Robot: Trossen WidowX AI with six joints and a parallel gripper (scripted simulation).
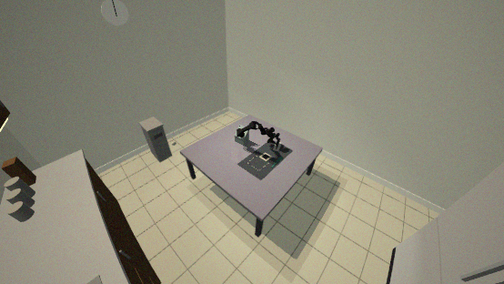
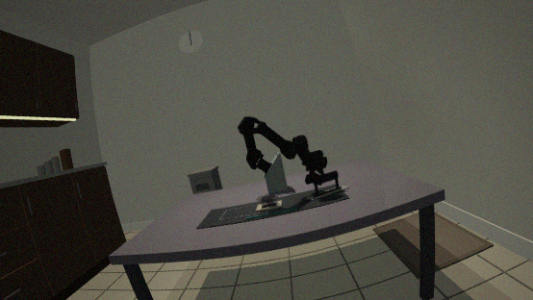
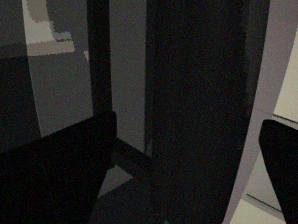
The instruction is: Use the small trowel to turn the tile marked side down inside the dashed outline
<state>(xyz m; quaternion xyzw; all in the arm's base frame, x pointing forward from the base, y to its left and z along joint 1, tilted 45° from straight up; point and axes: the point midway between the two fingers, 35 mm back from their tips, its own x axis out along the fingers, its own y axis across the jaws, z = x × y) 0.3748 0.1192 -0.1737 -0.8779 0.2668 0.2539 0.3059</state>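
My gripper tip is now 10 mm past the tile, 250 mm to the left of it and 60 mm above it. From my gripper tip the other things lie so: green trowel 140 mm ahead, 230 mm to the right, 60 mm below; dark mat 240 mm to the right, 90 mm below.
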